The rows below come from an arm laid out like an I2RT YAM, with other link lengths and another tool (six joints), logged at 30 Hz.
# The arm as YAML. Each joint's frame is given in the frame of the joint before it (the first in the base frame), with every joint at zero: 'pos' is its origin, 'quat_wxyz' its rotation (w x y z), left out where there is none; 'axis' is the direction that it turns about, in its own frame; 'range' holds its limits. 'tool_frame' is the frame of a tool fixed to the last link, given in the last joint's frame.
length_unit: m
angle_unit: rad
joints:
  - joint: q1
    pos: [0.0, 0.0, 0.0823]
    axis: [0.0, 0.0, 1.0]
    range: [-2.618, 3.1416]
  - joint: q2
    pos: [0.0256, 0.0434, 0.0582]
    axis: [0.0, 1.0, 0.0]
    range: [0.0, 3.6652]
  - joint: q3
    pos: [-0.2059, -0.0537, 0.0]
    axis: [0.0, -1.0, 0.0]
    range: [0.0, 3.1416]
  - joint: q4
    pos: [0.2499, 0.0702, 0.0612]
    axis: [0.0, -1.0, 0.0]
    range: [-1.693, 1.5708]
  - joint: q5
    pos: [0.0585, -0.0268, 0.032]
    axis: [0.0, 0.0, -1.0]
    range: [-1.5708, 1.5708]
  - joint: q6
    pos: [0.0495, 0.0, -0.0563]
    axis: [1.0, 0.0, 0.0]
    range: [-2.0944, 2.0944]
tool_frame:
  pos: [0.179, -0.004, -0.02]
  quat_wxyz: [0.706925, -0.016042, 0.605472, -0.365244]
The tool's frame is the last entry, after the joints.
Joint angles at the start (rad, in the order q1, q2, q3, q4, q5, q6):
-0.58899, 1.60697, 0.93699, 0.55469, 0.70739, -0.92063
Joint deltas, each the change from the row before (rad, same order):
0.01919, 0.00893, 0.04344, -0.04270, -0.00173, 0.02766
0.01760, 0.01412, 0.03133, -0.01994, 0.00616, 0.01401
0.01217, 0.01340, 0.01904, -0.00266, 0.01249, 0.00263
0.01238, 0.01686, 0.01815, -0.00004, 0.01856, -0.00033
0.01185, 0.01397, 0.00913, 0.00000, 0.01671, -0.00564
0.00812, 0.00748, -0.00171, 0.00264, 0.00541, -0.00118
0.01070, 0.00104, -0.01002, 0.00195, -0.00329, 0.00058
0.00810, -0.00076, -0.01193, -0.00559, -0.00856, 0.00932
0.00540, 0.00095, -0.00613, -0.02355, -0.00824, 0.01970
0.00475, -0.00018, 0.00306, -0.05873, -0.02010, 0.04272
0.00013, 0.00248, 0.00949, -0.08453, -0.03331, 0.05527
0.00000, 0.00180, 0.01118, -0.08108, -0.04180, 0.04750
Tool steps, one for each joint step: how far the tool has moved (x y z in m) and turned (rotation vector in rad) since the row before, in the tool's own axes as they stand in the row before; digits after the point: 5 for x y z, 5 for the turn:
-0.01252, -0.00537, 0.00180, -0.00677, -0.00730, 0.02793
-0.00968, -0.00298, 0.00050, -0.00199, -0.00442, 0.01471
-0.00509, -0.00179, 0.00039, 0.00327, 0.00171, 0.00299
-0.00388, -0.00065, -0.00023, 0.00273, 0.00487, -0.00350
-0.00286, 0.00128, -0.00229, -0.00189, -0.00044, -0.01129
-0.00245, 0.00254, -0.00322, -0.00430, -0.00506, -0.00455
-0.00438, 0.00283, -0.00525, -0.00722, -0.01474, 0.00063
-0.00382, 0.00453, -0.00593, -0.01335, -0.01454, 0.00478
-0.00237, 0.00667, -0.00633, -0.02349, -0.00989, 0.00354
-0.00385, 0.00973, -0.00834, -0.04413, -0.01274, 0.01277
-0.00326, 0.01419, -0.00997, -0.06476, -0.01467, 0.01393
-0.00453, 0.01340, -0.00951, -0.06536, -0.02031, 0.01500

